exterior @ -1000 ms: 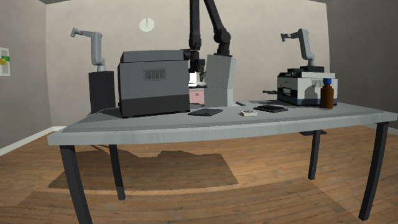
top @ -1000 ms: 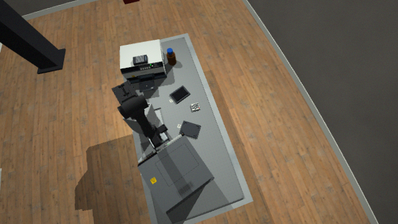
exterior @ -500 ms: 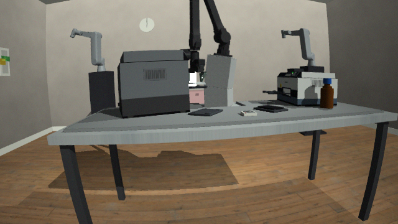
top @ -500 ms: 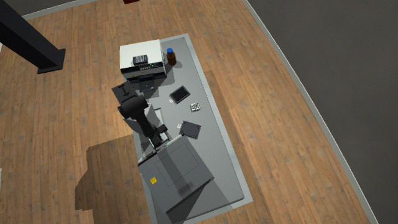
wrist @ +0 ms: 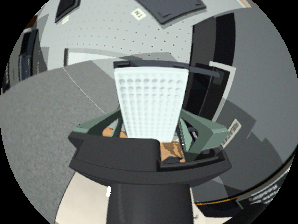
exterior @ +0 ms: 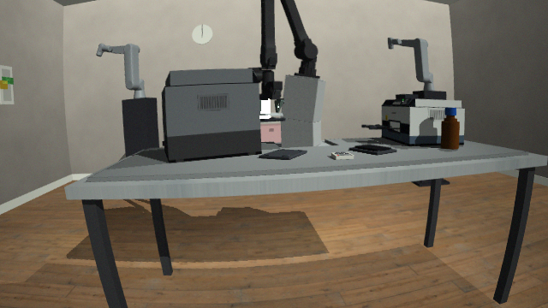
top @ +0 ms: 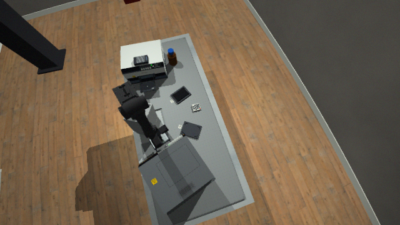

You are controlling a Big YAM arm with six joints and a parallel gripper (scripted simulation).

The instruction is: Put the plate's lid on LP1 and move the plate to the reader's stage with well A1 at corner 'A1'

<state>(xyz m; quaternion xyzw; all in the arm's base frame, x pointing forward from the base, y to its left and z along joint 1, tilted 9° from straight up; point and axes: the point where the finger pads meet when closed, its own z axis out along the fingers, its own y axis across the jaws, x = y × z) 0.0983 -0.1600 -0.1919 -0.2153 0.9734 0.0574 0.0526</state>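
Now: the lidded plate right at my hand. From my hand the other things lie so: brown capped bottle 810 mm to the left, 200 mm ahead, 30 mm below.
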